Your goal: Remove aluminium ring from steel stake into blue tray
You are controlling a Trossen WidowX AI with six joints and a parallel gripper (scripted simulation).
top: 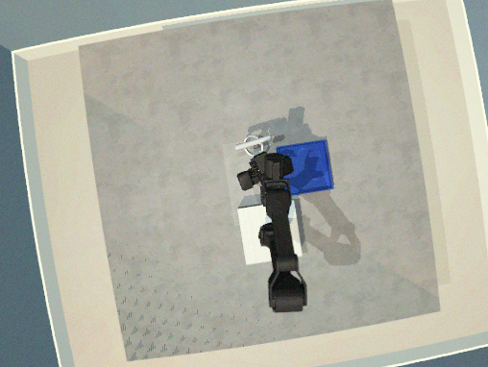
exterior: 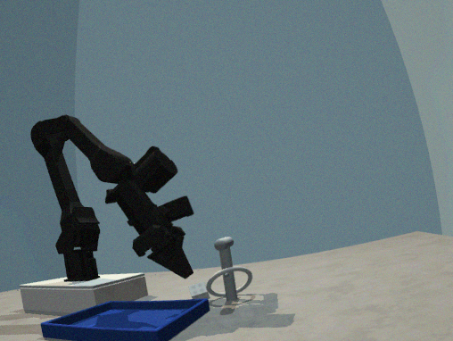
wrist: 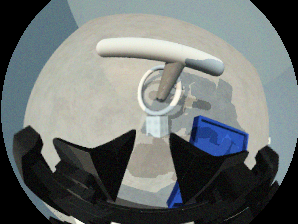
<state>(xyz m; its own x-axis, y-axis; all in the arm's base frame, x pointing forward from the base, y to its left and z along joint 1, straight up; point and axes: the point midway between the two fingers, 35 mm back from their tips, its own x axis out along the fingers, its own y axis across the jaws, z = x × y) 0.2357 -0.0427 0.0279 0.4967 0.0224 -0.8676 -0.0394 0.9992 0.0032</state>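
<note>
The aluminium ring is 6 cm ahead of my gripper tip and 2 cm below it. Round my gripper tip: blue tray 16 cm to the right, 7 cm behind, 4 cm below.
</note>
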